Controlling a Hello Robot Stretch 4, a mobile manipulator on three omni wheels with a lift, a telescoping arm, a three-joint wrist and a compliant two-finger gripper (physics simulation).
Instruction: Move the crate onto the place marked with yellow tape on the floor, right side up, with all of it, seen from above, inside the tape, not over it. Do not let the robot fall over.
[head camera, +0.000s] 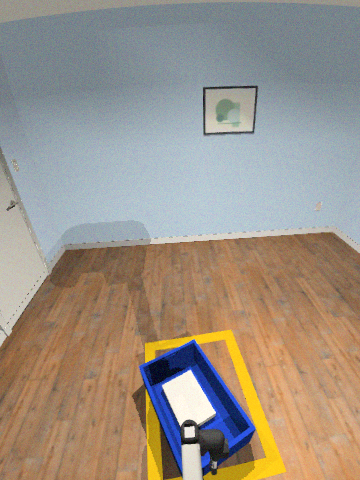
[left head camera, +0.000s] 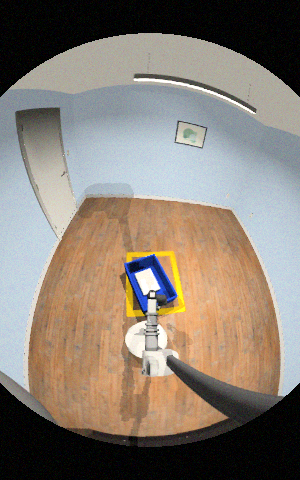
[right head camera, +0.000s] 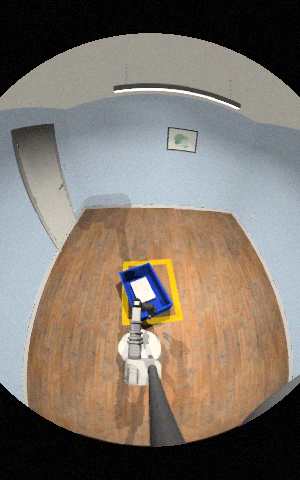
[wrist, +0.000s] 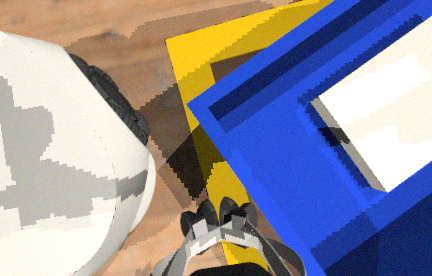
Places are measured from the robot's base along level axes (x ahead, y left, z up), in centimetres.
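Pixels of known places: gripper, fingertip midpoint: (head camera: 213, 466) (left head camera: 156, 307) (wrist: 218, 214).
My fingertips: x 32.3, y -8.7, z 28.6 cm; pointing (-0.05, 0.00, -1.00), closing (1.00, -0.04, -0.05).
Observation:
For each thing: its top centre in the pictures, then the offset to it from my fingertips.
- blue crate, top centre: (head camera: 190, 395) (right head camera: 143, 287) (left head camera: 149, 279) dz -9.3, dx +33.4, dy +6.8 cm
- white box, top centre: (wrist: 418, 96) (head camera: 187, 398) (right head camera: 142, 289) (left head camera: 146, 280) dz -24.2, dx +37.8, dy +8.8 cm
The blue crate (head camera: 220, 385) (left head camera: 162, 282) (right head camera: 157, 290) (wrist: 270, 150) is right side up, turned at an angle to the yellow tape (head camera: 250, 395) (left head camera: 176, 280) (right head camera: 174, 290) (wrist: 192, 55). In the head camera view its far left corner reaches over the left strip. In the wrist view its near right corner overlaps the near strip. A white box (head camera: 187, 397) (left head camera: 147, 281) (right head camera: 143, 289) (wrist: 380, 120) lies in it. My gripper (wrist: 218, 214) is shut and empty, beside the crate's near rim and above the near strip. The arm hides part of the crate's near end.
My white base (left head camera: 137, 340) (right head camera: 124, 346) (wrist: 60, 150) stands close to the near side of the tape. The far blue wall (head camera: 125, 165), with a framed picture (head camera: 230, 110), is beyond the crate. A door (head camera: 17, 250) is at the left.

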